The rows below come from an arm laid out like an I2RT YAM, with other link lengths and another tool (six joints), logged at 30 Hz.
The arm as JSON. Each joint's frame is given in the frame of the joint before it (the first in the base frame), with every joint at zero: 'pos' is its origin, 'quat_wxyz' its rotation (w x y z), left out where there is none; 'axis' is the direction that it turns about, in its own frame. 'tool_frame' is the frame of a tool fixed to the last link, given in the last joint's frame.
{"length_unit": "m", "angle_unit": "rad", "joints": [
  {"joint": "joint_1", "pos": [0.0, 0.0, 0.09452], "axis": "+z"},
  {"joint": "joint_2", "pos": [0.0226, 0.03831, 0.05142], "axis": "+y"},
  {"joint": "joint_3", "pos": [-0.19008, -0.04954, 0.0], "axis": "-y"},
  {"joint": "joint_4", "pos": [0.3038, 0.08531, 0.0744], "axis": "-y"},
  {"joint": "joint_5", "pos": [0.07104, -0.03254, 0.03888], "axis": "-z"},
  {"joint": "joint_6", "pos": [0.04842, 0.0, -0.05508], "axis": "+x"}
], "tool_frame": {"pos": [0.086, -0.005, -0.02], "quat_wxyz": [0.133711, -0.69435, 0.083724, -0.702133]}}
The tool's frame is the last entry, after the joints.
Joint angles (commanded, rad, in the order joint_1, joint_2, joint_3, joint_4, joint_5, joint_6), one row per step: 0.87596, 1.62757, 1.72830, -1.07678, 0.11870, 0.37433; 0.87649, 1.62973, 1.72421, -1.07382, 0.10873, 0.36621; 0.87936, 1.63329, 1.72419, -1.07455, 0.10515, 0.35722; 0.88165, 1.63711, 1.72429, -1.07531, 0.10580, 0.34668; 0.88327, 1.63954, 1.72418, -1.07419, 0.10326, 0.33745; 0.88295, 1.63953, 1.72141, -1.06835, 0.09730, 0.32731; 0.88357, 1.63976, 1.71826, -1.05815, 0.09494, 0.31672
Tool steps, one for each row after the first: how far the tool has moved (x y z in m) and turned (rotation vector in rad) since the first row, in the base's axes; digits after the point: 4 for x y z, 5 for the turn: -0.0008, 0.0012, -0.0022, -0.00083, 0.00558, 0.01279; -0.0018, 0.0023, -0.0037, -0.00618, 0.00745, 0.02507; -0.0022, 0.0028, -0.0052, -0.01458, 0.00620, 0.03570; -0.0026, 0.0036, -0.0062, -0.01832, 0.00544, 0.04637; -0.0024, 0.0046, -0.0068, -0.01716, 0.00355, 0.05774; -0.0017, 0.0061, -0.0072, -0.01535, -0.00328, 0.06839
